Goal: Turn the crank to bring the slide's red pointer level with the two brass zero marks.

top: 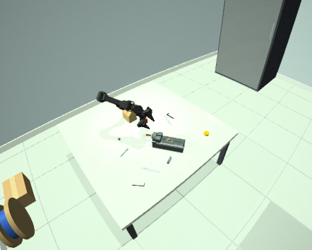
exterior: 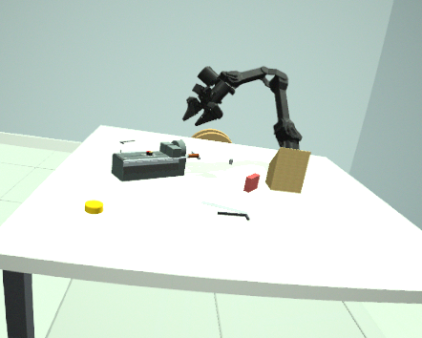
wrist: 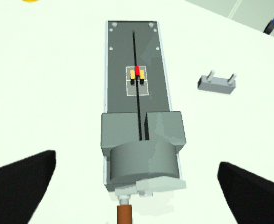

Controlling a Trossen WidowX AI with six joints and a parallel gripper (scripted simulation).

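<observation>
Now: the orange crank handle 30 mm behind my gripper tip, 20 mm to the right of it and 130 mm below it. The rest, counted from my gripper tip: yellow disc: 200 mm ahead, 450 mm to the left, 190 mm below; black hex key: 220 mm behind, 330 mm to the left, 190 mm below; red pointer: 120 mm ahead, 90 mm to the left, 120 mm below.
</observation>
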